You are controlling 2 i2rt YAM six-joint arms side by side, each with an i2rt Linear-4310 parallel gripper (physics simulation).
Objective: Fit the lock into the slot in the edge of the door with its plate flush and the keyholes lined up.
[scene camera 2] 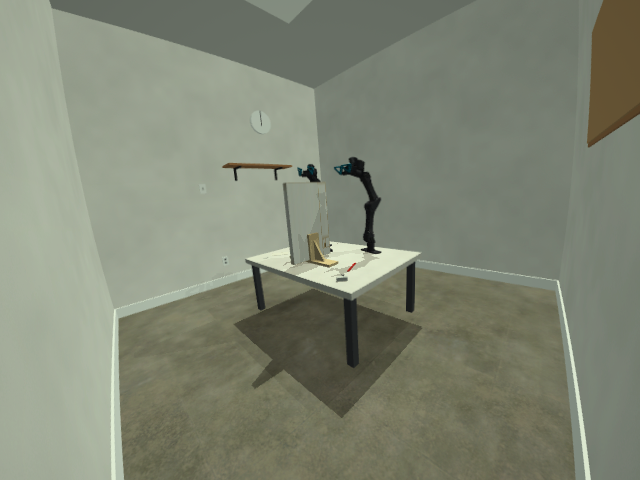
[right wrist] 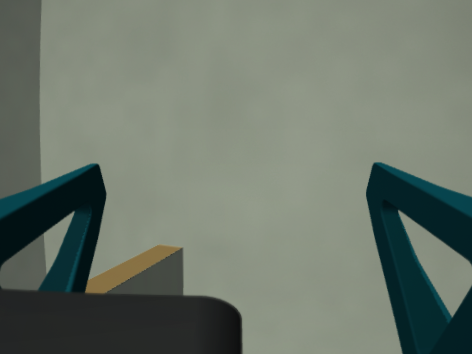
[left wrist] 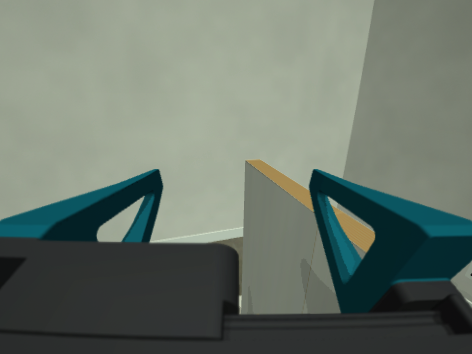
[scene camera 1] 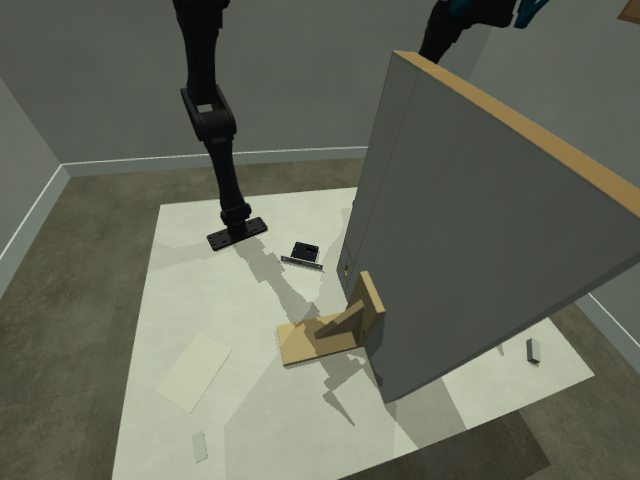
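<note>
The lock (scene camera 1: 305, 251), a black case with a silver plate, lies flat on the table left of the door in scene camera 1. The grey door (scene camera 1: 465, 206) (scene camera 2: 302, 222) (left wrist: 275, 240) (right wrist: 167, 275) stands upright on its edge, held by a wooden bracket (scene camera 1: 302, 348) (scene camera 2: 313, 248). A small keyhole (scene camera 1: 346, 270) shows low on its face; the edge slot is hidden. My left gripper (scene camera 1: 504, 3) (left wrist: 235, 177) is open and empty, high behind the door, cut off by the top of scene camera 1. My right gripper (right wrist: 236, 178) is open and empty, above the table; the door's top shows low left.
A pale card (scene camera 1: 193, 372) and a light block (scene camera 1: 199, 446) lie at the front left in scene camera 1. A grey block (scene camera 1: 532, 351) lies right of the door. Scene camera 2 shows a red stick (scene camera 2: 351, 267) and a small grey block (scene camera 2: 341, 279) on the table (scene camera 2: 385, 271).
</note>
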